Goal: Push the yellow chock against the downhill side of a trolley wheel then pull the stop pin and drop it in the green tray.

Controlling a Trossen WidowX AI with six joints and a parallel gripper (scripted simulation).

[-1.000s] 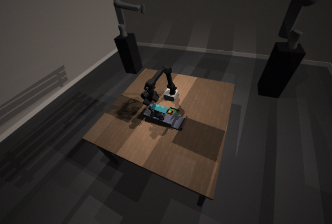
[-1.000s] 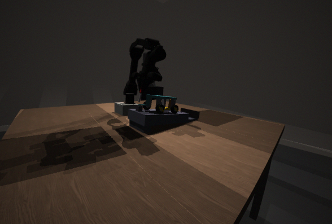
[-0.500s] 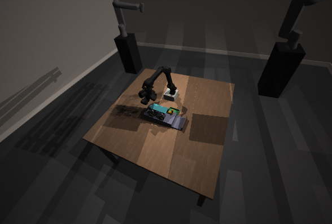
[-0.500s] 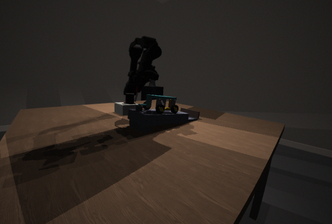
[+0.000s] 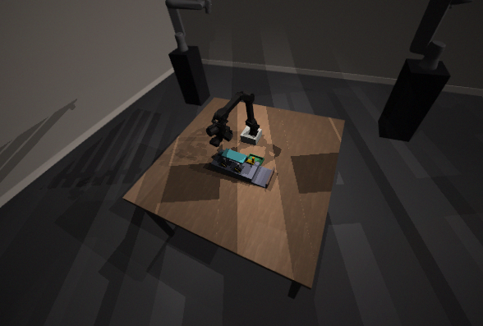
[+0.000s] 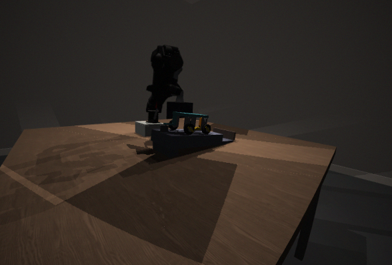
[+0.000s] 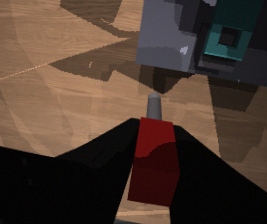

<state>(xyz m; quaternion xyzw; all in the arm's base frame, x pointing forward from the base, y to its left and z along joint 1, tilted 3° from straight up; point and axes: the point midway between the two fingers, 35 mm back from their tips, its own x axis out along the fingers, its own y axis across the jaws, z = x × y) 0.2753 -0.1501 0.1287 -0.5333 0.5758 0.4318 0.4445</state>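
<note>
Now: gripper tip 20 mm short of the yellow chock, 230 mm to the right of it and 90 mm above it. From my gripper tip the other things lie so: red-headed stop pin right at my gripper tip; then teal trolley 60 mm ahead, 130 mm to the left, 70 mm below; then grey ramp 60 mm ahead, 130 mm to the left, 130 mm below.
</note>
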